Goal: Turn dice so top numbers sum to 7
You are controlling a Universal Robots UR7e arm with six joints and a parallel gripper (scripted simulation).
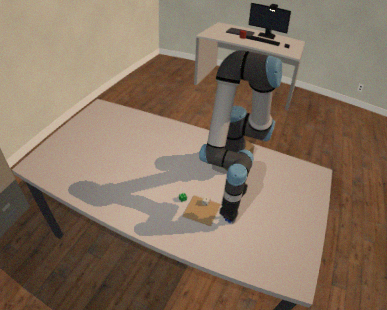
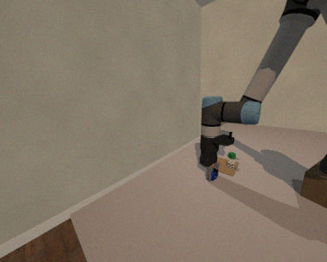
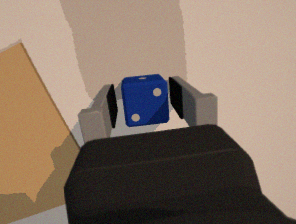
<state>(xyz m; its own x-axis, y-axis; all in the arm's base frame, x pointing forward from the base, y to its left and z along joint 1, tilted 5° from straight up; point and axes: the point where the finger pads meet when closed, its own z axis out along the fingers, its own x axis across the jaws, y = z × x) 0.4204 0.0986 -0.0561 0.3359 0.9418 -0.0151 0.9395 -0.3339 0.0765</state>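
Now: the blue die 1 cm below my hand. Also, from my hand: white die 6 cm behind, 13 cm to the right; green die 4 cm behind, 25 cm to the right, 1 cm below; tan mat 1 cm behind, 14 cm to the right, 2 cm below.
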